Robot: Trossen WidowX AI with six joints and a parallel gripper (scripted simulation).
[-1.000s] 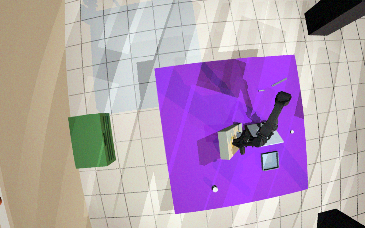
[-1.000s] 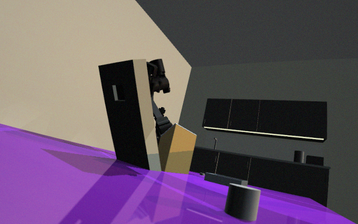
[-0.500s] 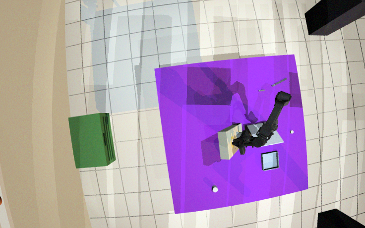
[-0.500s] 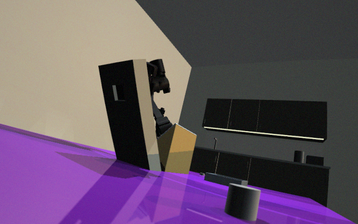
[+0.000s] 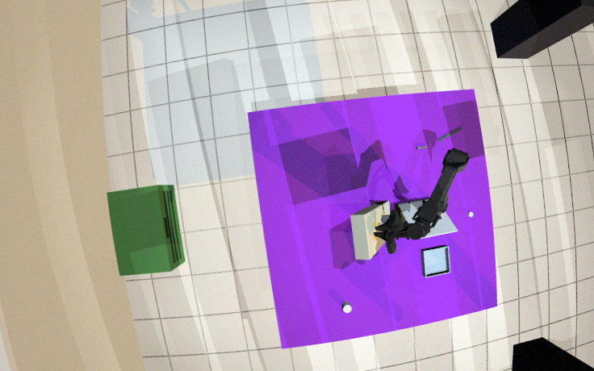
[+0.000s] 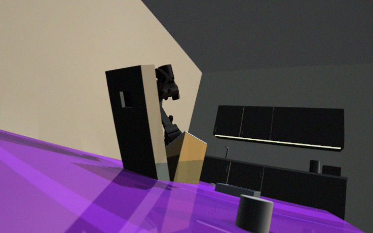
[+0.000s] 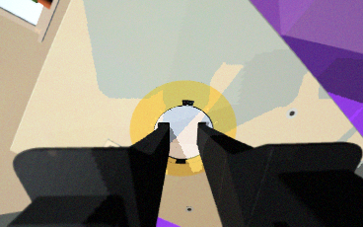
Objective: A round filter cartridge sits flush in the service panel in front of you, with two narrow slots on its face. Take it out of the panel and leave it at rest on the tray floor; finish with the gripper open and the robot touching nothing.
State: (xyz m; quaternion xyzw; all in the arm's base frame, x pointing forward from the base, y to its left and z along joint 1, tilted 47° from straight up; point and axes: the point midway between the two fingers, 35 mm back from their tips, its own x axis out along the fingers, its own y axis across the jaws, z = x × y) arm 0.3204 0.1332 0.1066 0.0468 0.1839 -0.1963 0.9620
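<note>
Right now the round white filter cartridge is 10 mm ahead of my gripper tip and 10 mm below it. From my gripper tip the other things lie so: beige service panel (40 mm behind, 80 mm below); then blue-grey square tray (420 mm behind, 260 mm to the left, 240 mm below).
</note>
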